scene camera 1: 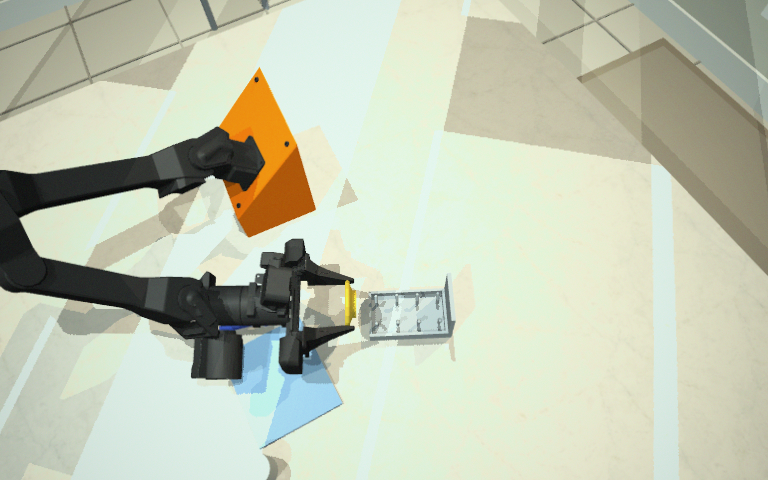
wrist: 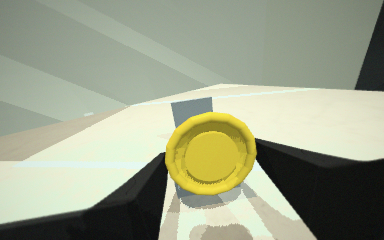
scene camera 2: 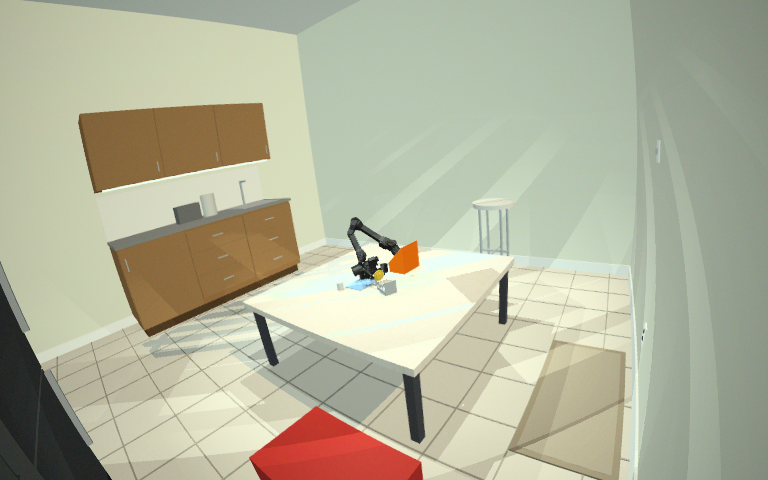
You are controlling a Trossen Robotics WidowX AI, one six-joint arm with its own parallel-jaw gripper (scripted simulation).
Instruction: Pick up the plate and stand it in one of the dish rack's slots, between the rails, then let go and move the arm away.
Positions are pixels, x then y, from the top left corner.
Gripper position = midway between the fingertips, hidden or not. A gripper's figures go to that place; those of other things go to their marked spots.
Scene:
My gripper [wrist: 208,150] is 11 cm from the lens. A yellow plate [wrist: 211,153] is 10 cm from the lens.

